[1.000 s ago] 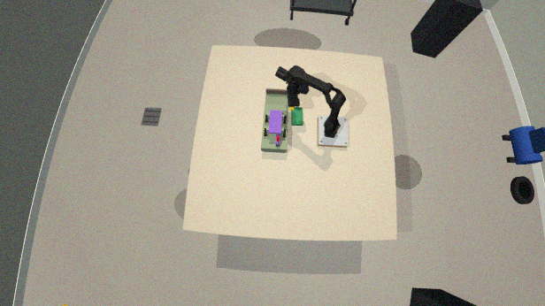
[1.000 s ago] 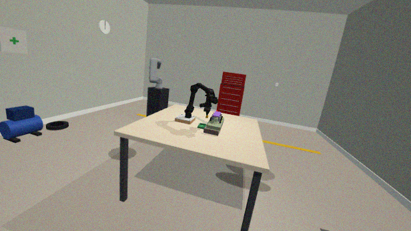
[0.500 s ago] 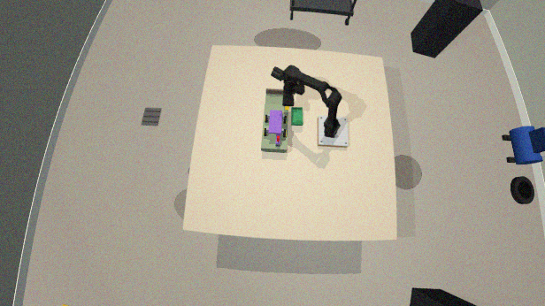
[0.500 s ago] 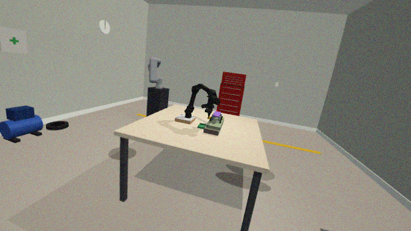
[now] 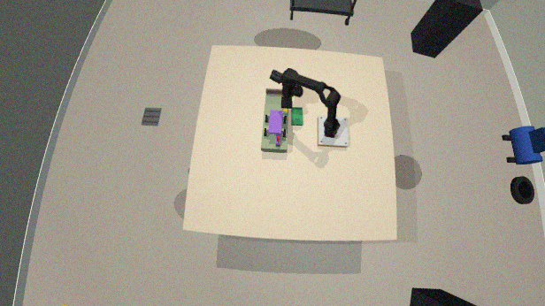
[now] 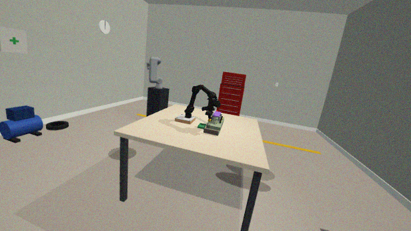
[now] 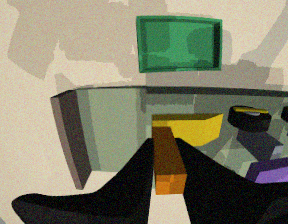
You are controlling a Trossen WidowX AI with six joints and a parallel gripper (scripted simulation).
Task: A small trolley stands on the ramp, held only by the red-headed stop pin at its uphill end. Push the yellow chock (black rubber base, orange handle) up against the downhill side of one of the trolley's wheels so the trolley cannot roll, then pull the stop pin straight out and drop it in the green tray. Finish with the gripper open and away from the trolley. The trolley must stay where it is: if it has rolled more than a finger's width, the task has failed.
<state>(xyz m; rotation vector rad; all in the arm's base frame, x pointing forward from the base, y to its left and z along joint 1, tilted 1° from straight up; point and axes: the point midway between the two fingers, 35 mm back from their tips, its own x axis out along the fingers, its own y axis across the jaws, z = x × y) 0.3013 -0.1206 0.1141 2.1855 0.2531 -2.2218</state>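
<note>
Now: the red-headed stop pin 25 cm to the left of my gripper tip and 1 cm ahead of it. From my gripper tip the other things lie so: dark stop block 10 cm to the right, 9 cm below, 7 cm ahead; then yellow chock 2 cm to the left, 1 cm below; then green tray 13 cm below, 8 cm behind, 4 cm to the left.
</note>
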